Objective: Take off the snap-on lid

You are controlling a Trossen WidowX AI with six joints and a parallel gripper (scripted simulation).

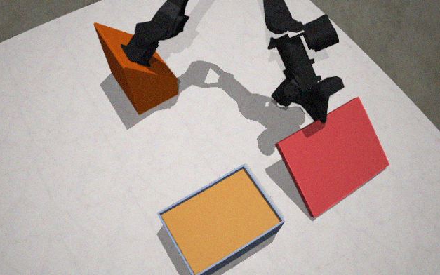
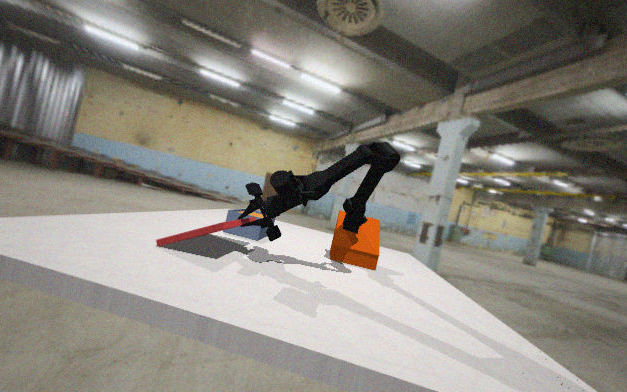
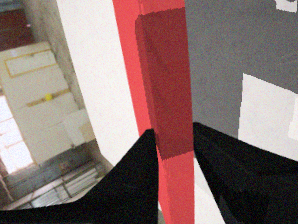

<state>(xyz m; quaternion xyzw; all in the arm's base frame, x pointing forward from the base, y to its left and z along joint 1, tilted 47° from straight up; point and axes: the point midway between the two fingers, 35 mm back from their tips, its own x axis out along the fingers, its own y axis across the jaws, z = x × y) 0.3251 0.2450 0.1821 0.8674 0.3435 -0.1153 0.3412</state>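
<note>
Right now my gripper tip is 80 mm short of the red lid and 40 mm above it. Also, from my gripper tip: storage box (310 mm to the right, 70 mm ahead, 40 mm below).
</note>
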